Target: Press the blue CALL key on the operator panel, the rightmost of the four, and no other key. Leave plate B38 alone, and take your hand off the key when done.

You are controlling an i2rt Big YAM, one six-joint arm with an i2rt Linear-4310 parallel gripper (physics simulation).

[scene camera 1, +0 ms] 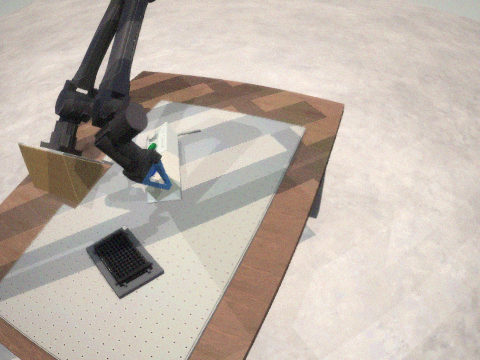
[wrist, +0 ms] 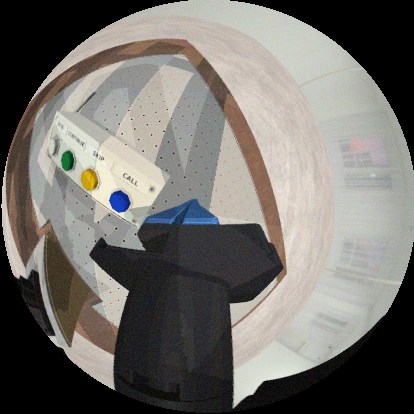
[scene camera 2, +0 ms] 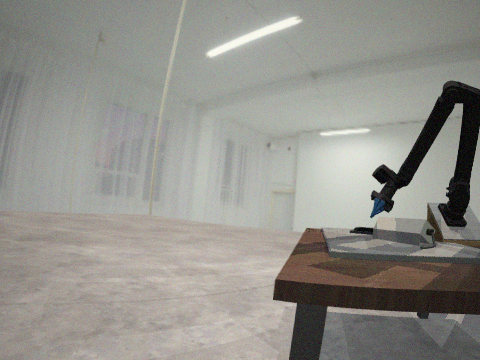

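Pixels of known places: gripper, between the fingertips: (scene camera 1: 170, 187) (wrist: 194, 203) (scene camera 2: 370, 217); arm's base, origin of its link: (scene camera 1: 60, 151) (scene camera 2: 451, 216).
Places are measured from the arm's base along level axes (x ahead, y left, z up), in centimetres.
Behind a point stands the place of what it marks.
Observation:
The operator panel (scene camera 1: 171, 156) @[x 30.5, y 10.5, z -3.3 cm] (scene camera 2: 400, 230) @[x 29.5, y 15.6, z -5.8 cm] (wrist: 114, 167) @[x 29.9, y 7.0, z -2.1 cm] is a pale sloped box on the perforated board. In the wrist view its blue CALL key (wrist: 120, 201) @[x 28.7, y 3.5, z -2.8 cm] is at the right end of the row, after the white key (wrist: 54, 146) @[x 22.1, y 16.1, z -3.0 cm], green key (wrist: 67, 160) @[x 24.2, y 12.1, z -2.8 cm] and yellow key (wrist: 89, 179) @[x 26.4, y 7.8, z -2.9 cm]. My gripper (scene camera 1: 169, 186) @[x 36.0, y -1.0, z -2.0 cm] (scene camera 2: 372, 215) @[x 36.0, y -1.0, z -2.0 cm] (wrist: 194, 203) @[x 36.0, y -1.0, z -2.0 cm] is shut and empty, its blue fingertips raised above the panel's CALL end and apart from it. A black gridded plate (scene camera 1: 122, 257) @[x 31.8, y -19.3, z -7.4 cm] (scene camera 2: 361, 230) @[x 35.6, y -16.7, z -8.5 cm], seemingly B38, sits on a grey base away from the gripper; its label is unreadable.
A tan slanted board (scene camera 1: 62, 175) @[x 5.1, y -6.1, z -2.2 cm] (wrist: 62, 287) @[x 8.1, y -1.0, z -4.8 cm] stands beside the arm's base. A thin rod (scene camera 1: 190, 132) @[x 26.7, y 29.2, z -9.4 cm] (wrist: 86, 102) @[x 26.9, y 29.1, z -9.9 cm] sticks out behind the panel. The perforated board (scene camera 1: 200, 295) @[x 49.9, y -20.4, z -10.0 cm] lies on the wooden table (scene camera 1: 255, 280) @[x 58.7, y -12.5, z -11.3 cm] (scene camera 2: 350, 297) @[x 56.8, y 65.8, z -12.9 cm], whose edge borders the floor.

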